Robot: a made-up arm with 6 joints.
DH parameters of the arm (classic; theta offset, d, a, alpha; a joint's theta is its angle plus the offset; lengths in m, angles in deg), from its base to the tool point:
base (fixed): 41.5 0 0.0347 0
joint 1: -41.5 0.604 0.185 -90
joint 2: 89.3 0 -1.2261 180
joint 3: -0.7 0.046 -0.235 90
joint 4: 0 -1.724 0.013 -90
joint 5: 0 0.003 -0.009 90
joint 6: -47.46 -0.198 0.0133 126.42
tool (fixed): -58.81 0.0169 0 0
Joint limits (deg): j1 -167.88..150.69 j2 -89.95..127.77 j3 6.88..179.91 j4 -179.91..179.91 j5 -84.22..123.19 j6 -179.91..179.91
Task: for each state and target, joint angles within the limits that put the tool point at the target. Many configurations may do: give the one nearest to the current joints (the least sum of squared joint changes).
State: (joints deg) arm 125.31 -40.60 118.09 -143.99 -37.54 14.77
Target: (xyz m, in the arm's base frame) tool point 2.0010 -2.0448 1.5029
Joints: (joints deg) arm 133.10 -70.78 85.50 -147.39 -13.59 11.70
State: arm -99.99 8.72 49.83 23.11 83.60 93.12
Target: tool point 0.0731 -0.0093 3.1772
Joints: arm -98.69 -38.89 16.90 31.07 100.57 92.31
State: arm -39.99 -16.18 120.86 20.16 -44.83 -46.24
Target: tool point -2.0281 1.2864 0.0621
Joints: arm -33.64 -60.43 153.06 21.15 -42.00 -46.52
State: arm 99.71 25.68 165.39 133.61 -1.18 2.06
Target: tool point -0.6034 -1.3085 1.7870
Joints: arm 59.17 11.45 179.91 154.22 -59.12 7.53
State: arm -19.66 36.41 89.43 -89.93 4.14 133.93
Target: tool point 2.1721 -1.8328 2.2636
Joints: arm -39.80 46.95 65.15 -89.96 6.69 134.40
